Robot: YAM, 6 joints.
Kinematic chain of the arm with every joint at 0, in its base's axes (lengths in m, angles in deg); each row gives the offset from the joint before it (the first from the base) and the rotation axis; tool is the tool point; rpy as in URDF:
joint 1: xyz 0 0 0.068 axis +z
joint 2: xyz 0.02 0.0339 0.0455 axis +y
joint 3: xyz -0.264 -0.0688 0 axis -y
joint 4: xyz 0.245 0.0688 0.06 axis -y
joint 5: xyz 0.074 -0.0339 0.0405 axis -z
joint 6: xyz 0.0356 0 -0.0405 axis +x
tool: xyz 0 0 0 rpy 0 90 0
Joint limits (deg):
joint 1: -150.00..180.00
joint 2: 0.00..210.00
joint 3: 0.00..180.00
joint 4: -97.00..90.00
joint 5: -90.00..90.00
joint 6: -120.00..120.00
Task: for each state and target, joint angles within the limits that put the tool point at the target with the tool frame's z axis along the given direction. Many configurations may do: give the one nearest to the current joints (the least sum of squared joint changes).
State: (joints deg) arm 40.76 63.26 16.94 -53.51 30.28 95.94
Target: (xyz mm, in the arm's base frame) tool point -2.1 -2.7 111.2 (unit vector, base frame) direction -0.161 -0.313 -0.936
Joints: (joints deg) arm 66.73 26.39 8.76 -92.93 -1.39 95.94
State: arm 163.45 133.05 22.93 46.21 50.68 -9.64
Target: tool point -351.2 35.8 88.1 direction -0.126 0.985 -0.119
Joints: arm 179.88 118.01 50.32 24.80 79.93 -9.64
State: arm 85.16 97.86 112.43 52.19 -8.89 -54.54
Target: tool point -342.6 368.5 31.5 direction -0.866 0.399 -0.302
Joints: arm 131.35 146.38 82.63 44.64 -22.73 -54.54
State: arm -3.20 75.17 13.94 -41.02 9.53 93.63
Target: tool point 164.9 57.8 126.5 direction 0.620 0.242 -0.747
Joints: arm 19.00 60.01 14.21 -2.53 -1.54 93.63
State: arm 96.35 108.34 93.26 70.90 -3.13 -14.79
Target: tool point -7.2 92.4 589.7 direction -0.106 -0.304 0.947
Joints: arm 91.90 65.50 83.22 89.88 -6.66 -14.79
